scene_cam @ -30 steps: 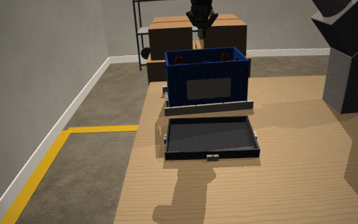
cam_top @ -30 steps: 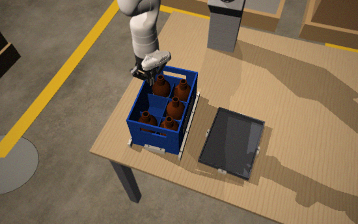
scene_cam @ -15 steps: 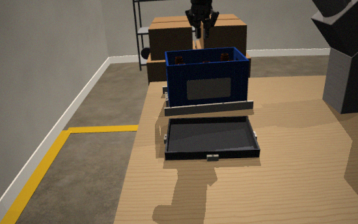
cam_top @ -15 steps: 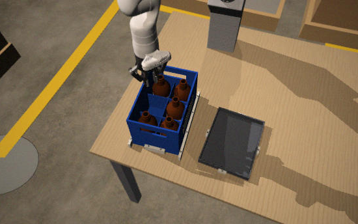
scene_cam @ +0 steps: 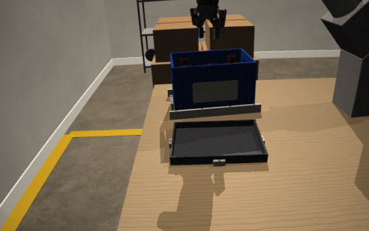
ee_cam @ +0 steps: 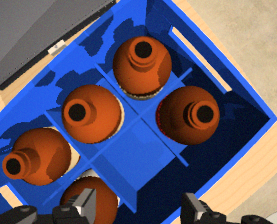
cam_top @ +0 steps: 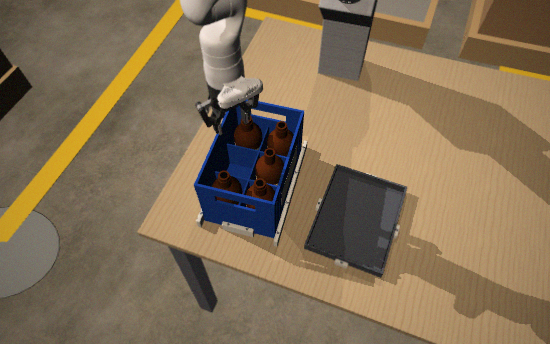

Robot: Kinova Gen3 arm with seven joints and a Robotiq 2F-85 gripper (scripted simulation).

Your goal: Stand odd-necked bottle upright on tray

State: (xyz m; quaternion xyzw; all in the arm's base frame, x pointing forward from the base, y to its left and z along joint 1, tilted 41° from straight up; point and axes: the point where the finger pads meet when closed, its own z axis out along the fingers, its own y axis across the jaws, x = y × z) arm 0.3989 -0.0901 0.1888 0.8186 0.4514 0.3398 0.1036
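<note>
Now: hand 16 cm above the blue crate, 4 cm to the right of it and 1 cm past it. Also, from my hand: dark grey tray 32 cm to the left, 23 cm below, 6 cm behind.
</note>
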